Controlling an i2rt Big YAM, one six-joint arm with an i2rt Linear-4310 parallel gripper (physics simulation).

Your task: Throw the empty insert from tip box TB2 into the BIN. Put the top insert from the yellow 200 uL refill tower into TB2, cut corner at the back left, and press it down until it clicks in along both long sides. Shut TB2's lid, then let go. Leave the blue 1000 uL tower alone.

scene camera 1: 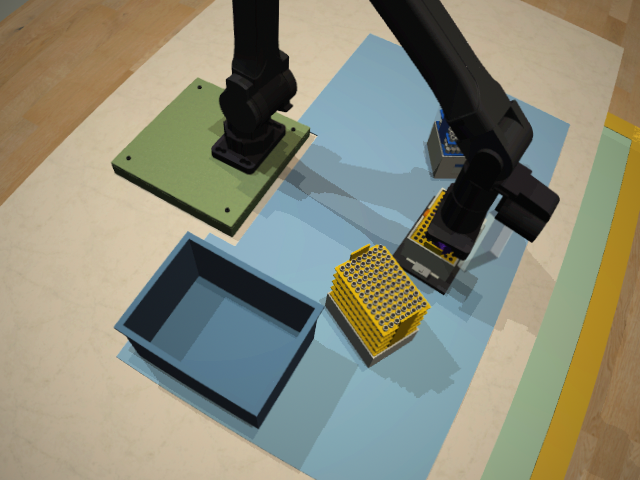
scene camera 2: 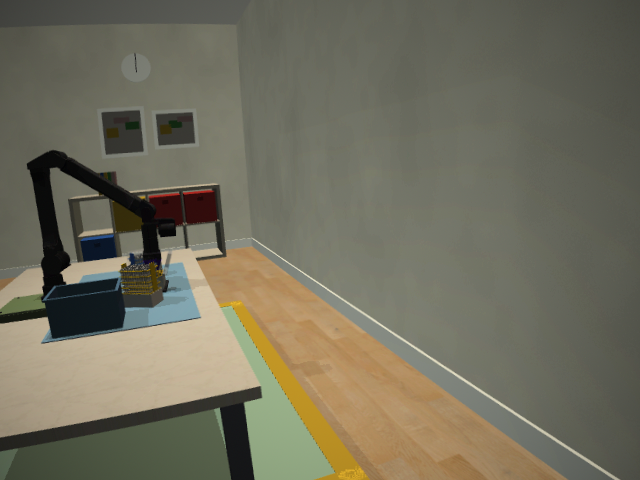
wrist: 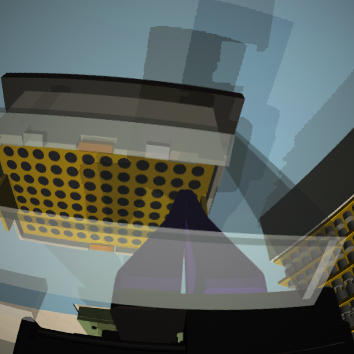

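The tip box TB2 [scene camera 1: 430,259] [wrist: 120,122] stands with its clear lid [scene camera 1: 495,243] [wrist: 325,267] open. A yellow insert [scene camera 1: 422,231] [wrist: 112,185] with dark, empty holes lies in it; whether it is clicked in, I cannot tell. My gripper [scene camera 1: 442,246] [wrist: 186,193] is shut and holds nothing. Its tips are at one short end of the insert, over or on its holes; contact is unclear. The clear lid shows across the fingers in the wrist view. The yellow refill tower [scene camera 1: 382,291] [scene camera 2: 139,280] [wrist: 336,240] stands beside TB2, its top insert full of tips. The BIN [scene camera 1: 253,269] [scene camera 2: 85,315] shows no insert inside.
The blue tower [scene camera 1: 443,161] stands behind TB2, partly hidden by the arm. The arm's base [scene camera 1: 247,150] is on a green board [scene camera 1: 170,155]. A blue mat [scene camera 1: 336,408] lies under the boxes. The yellow tower is close between the BIN and TB2.
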